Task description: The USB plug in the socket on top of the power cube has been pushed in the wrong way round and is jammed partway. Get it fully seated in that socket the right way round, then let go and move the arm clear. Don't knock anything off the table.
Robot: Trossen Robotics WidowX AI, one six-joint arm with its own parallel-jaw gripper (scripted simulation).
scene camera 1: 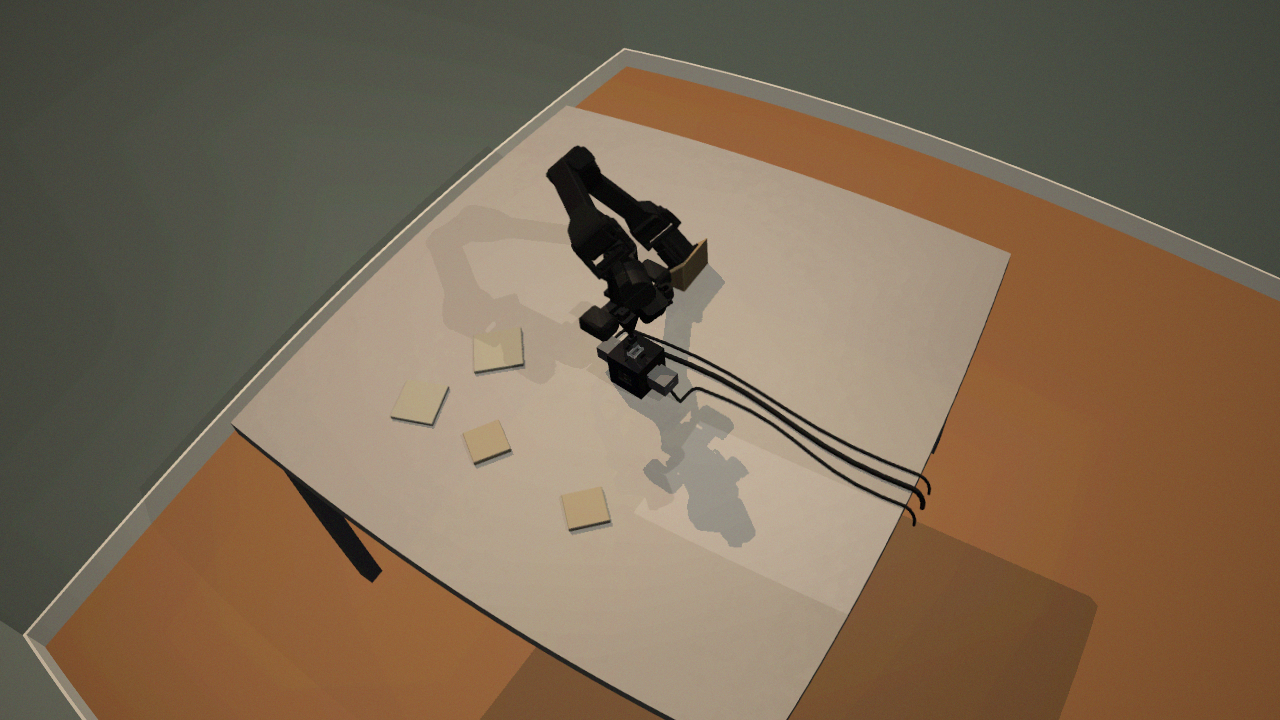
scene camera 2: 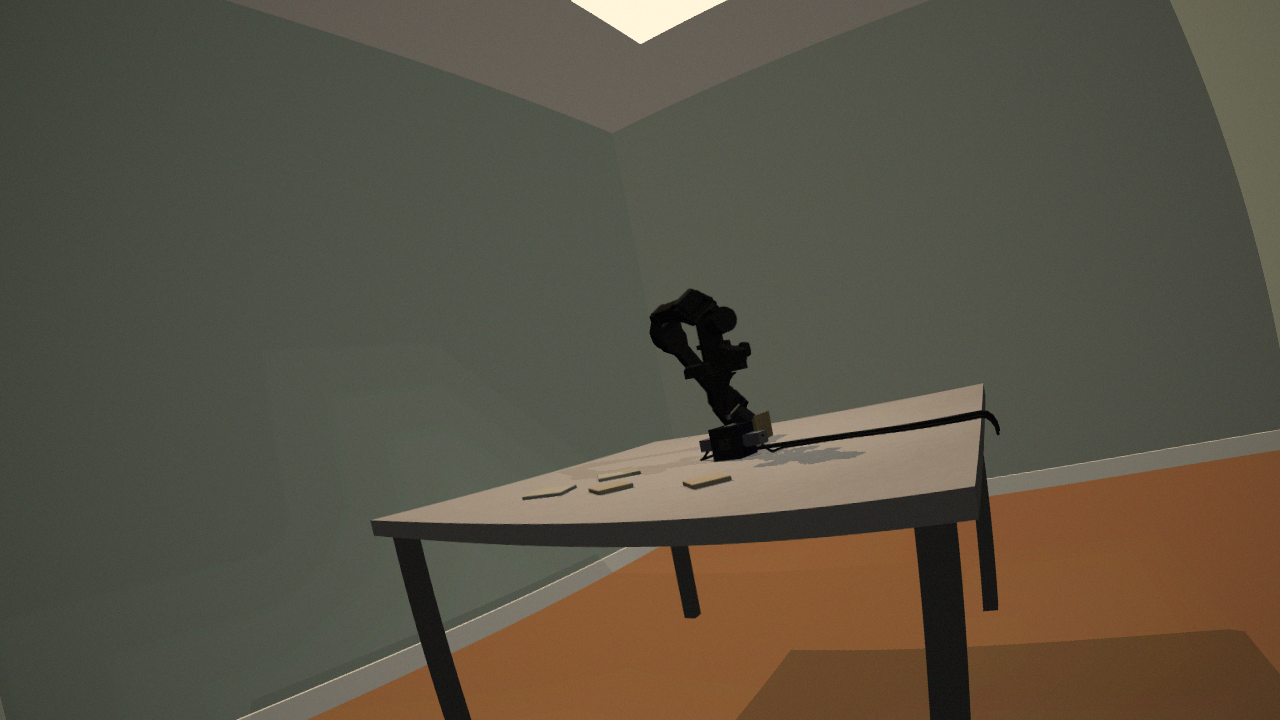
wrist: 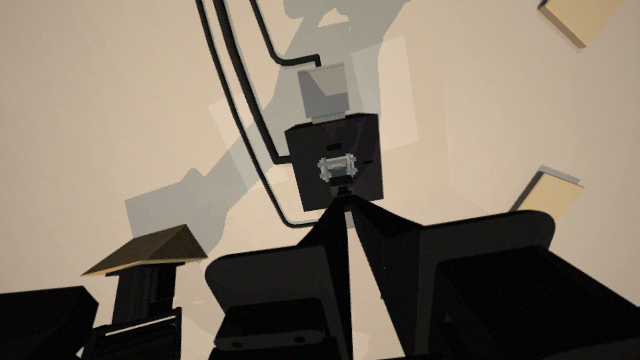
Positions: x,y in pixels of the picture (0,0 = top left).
Labels:
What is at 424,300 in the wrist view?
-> My gripper.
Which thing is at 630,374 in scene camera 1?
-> A black power cube.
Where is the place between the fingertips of my gripper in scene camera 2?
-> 723,404

